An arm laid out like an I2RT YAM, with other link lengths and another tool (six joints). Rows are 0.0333 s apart.
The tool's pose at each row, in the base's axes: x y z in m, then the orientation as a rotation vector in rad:
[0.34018, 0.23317, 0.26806, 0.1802, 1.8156, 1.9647]
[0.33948, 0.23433, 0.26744, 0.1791, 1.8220, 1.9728]
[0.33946, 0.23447, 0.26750, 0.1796, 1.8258, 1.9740]
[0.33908, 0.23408, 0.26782, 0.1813, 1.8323, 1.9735]
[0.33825, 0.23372, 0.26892, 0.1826, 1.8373, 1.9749]
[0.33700, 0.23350, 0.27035, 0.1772, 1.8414, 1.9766]
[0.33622, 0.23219, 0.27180, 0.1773, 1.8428, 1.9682]
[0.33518, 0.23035, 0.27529, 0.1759, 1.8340, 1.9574]
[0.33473, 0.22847, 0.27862, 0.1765, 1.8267, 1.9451]
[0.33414, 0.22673, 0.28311, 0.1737, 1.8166, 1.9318]
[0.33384, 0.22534, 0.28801, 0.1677, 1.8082, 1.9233]
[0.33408, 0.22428, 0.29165, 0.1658, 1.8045, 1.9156]
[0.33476, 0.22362, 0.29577, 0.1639, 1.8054, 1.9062]
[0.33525, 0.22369, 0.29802, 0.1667, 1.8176, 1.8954]
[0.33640, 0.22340, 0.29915, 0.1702, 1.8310, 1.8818]
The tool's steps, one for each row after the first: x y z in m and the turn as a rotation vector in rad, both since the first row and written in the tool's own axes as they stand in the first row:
[0.00123, -0.00047, 0.00070, -0.0002, 0.0078, 0.0067]
[0.00129, -0.00041, 0.00083, 0.0015, 0.0102, 0.0091]
[0.00140, 0.00001, 0.00037, 0.0056, 0.0127, 0.0121]
[0.00176, 0.00128, -0.00015, 0.0080, 0.0155, 0.0155]
[0.00248, 0.00297, -0.00067, 0.0086, 0.0211, 0.0152]
[0.00233, 0.00460, -0.00200, 0.0130, 0.0179, 0.0107]
[0.00178, 0.00829, -0.00366, 0.0127, 0.0088, 0.0001]
[0.00071, 0.01168, -0.00514, 0.0142, -0.0011, -0.0098]
[-0.00042, 0.01622, -0.00641, 0.0140, -0.0114, -0.0232]
[-0.00174, 0.02109, -0.00720, 0.0120, -0.0170, -0.0346]
[-0.00314, 0.02459, -0.00762, 0.0131, -0.0217, -0.0417]
[-0.00487, 0.02845, -0.00745, 0.0175, -0.0245, -0.0481]
[-0.00575, 0.03051, -0.00692, 0.0296, -0.0240, -0.0487]
[-0.00712, 0.03134, -0.00659, 0.0438, -0.0244, -0.0501]

